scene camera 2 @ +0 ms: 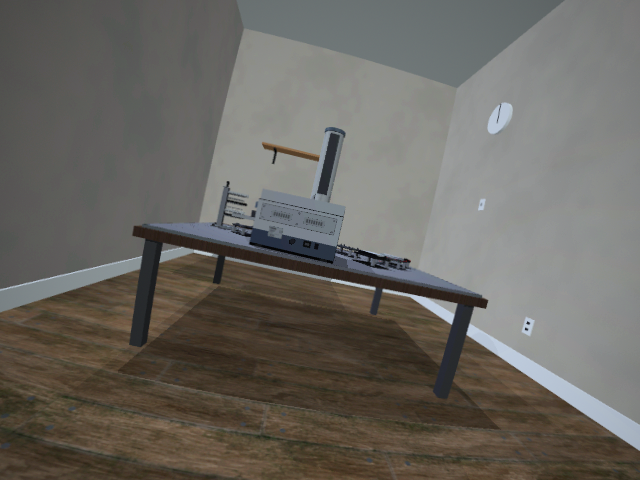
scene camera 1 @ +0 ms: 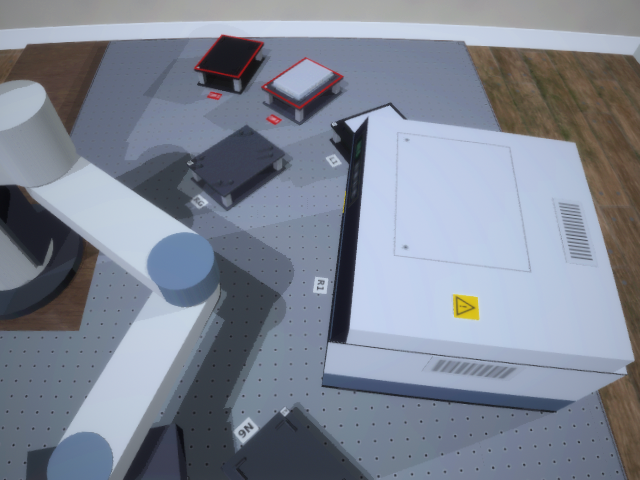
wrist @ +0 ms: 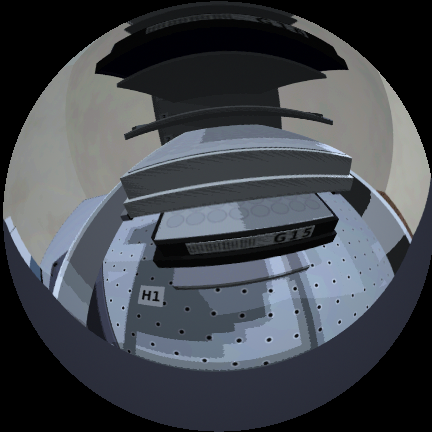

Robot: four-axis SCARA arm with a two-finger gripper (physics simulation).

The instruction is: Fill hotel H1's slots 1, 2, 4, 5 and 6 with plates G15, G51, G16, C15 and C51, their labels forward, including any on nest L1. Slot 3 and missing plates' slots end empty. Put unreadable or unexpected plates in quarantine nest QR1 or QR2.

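Seen in the pictures: gripper, fingertip midpoint: (scene camera 2: 232,214); arm's base at its link origin: (scene camera 1: 19,261).
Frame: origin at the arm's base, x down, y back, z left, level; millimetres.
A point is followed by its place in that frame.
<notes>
In the wrist view, plate G15 (wrist: 245,235) {z -473, x -107, y -325 mm}, black-edged with its label forward, sits low in hotel H1. Above it is a pale grey plate (wrist: 237,172) with no readable label on its front. My gripper (wrist: 229,161) {z -550, x -107, y -337 mm} is open, its wide pale fingers standing apart at either side of the grey plate. The thin shelf (wrist: 227,113) {z -502, x -146, y -330 mm} above is bare. A black plate (wrist: 220,42) sits higher; a label above it is too dark to read. Hotel H1 (scene camera 2: 223,206) {z -594, x -143, y -416 mm} shows small in scene camera 2. Nest L1 (scene camera 1: 338,126) {z 292, x -63, y -633 mm} is partly hidden and has a pale top.
One red-rimmed quarantine nest (scene camera 1: 223,72) {z 490, x -62, y -367 mm} has a bare-looking black top; the other (scene camera 1: 299,104) {z 366, x -63, y -549 mm} bears a white plate (scene camera 1: 303,77) {z 447, x -77, y -560 mm}. The dark RG nest (scene camera 1: 237,160) {z 193, x -63, y -421 mm} stands nearer. The big white instrument (scene camera 1: 460,196) {z -65, x -256, y -765 mm} stands by label R1 (scene camera 1: 320,285) {z -69, x -13, y -579 mm}. A dark nest (scene camera 1: 305,449) {z -352, x -63, y -544 mm} is at the bottom.
</notes>
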